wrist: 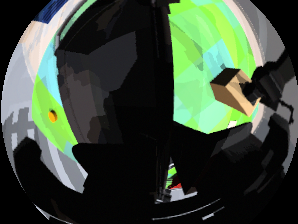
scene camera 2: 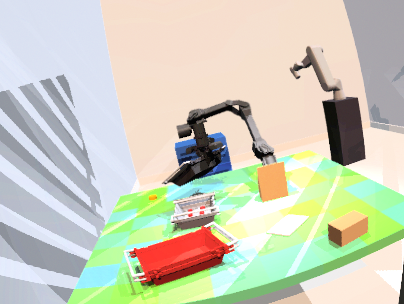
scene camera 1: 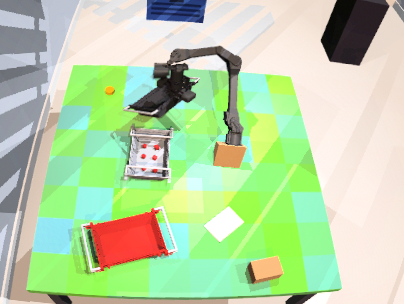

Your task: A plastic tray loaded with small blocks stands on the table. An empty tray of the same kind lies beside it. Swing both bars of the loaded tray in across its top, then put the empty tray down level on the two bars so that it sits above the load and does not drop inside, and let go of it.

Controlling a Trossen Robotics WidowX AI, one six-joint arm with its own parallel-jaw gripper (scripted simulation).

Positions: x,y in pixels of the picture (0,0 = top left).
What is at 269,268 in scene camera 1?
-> A tan box.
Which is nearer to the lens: the dark tray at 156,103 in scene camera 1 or the white sheet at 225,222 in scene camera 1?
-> The white sheet.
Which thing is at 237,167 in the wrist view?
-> My gripper.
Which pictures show the dark tray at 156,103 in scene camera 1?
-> The wrist view, scene camera 2 and scene camera 1: all of them.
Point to a tan box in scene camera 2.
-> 341,231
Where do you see a dark tray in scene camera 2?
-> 194,169
